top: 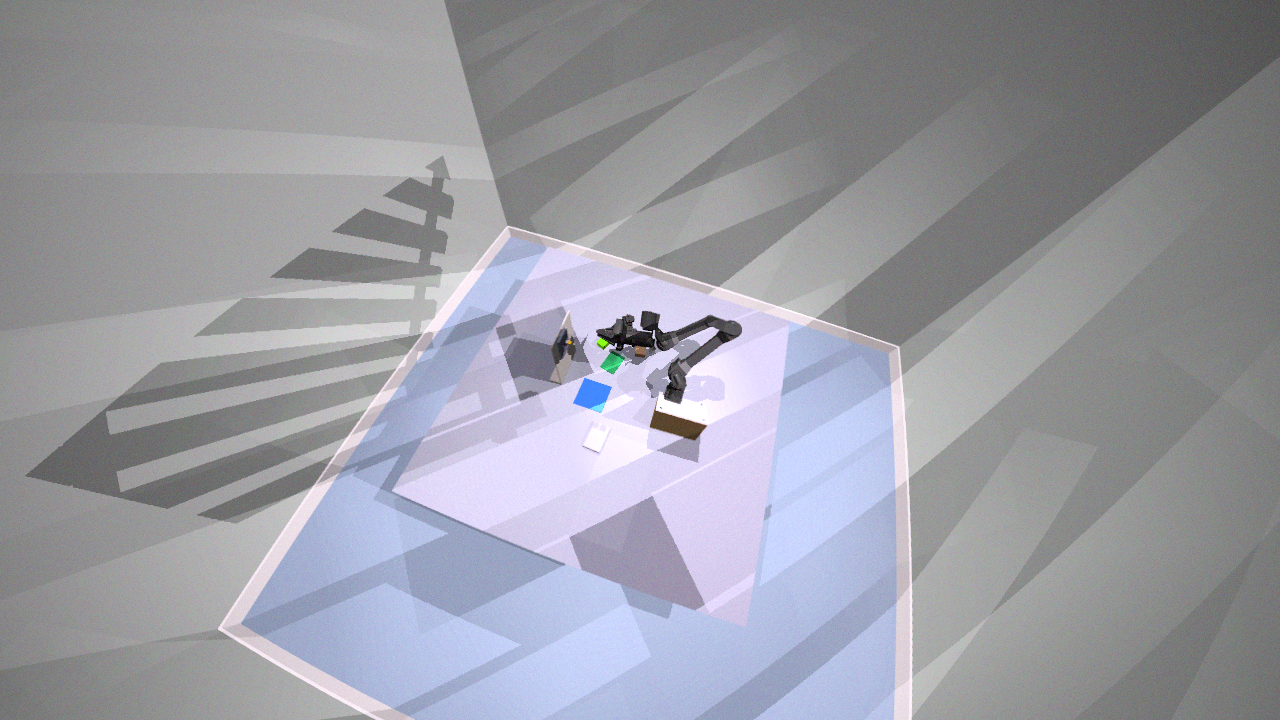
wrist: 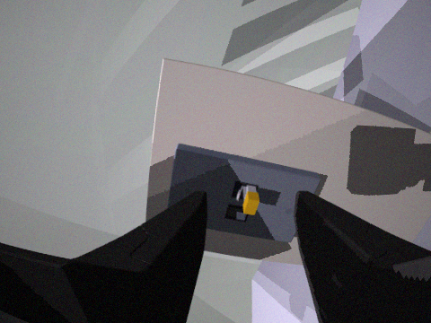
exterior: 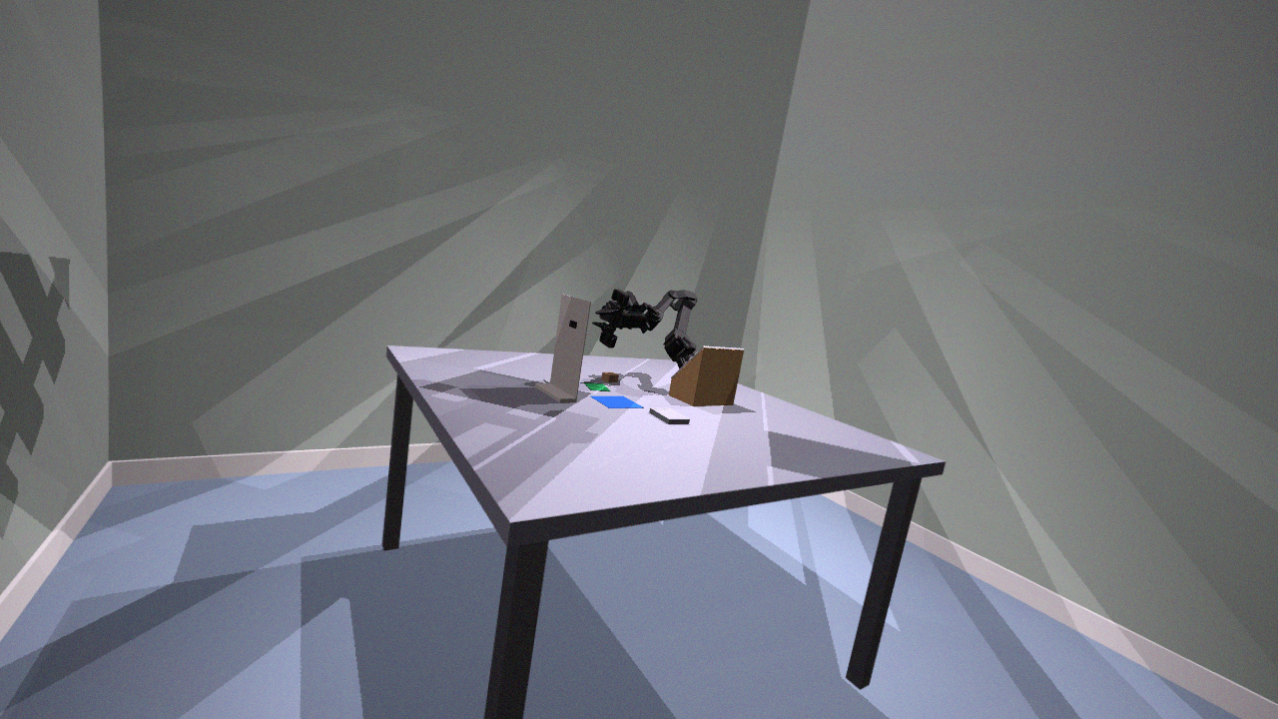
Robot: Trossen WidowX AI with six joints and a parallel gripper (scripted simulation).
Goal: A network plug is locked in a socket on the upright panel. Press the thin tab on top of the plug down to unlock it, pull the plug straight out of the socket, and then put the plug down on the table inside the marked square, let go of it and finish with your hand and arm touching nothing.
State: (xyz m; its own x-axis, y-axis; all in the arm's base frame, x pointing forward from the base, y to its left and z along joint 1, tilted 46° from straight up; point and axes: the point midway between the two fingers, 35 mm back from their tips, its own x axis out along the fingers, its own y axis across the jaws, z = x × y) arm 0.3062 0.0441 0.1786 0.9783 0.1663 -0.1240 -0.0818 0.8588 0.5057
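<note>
Now: the network plug 9 cm ahead of my gripper tip, 7 cm to the left of it and 2 cm below it. Also, from my gripper tip: upright panel: 11 cm ahead, 10 cm below, 7 cm to the left; small block: 22 cm below, 15 cm behind, 11 cm to the right; blue square: 23 cm below, 15 cm to the left, 4 cm behind.
</note>
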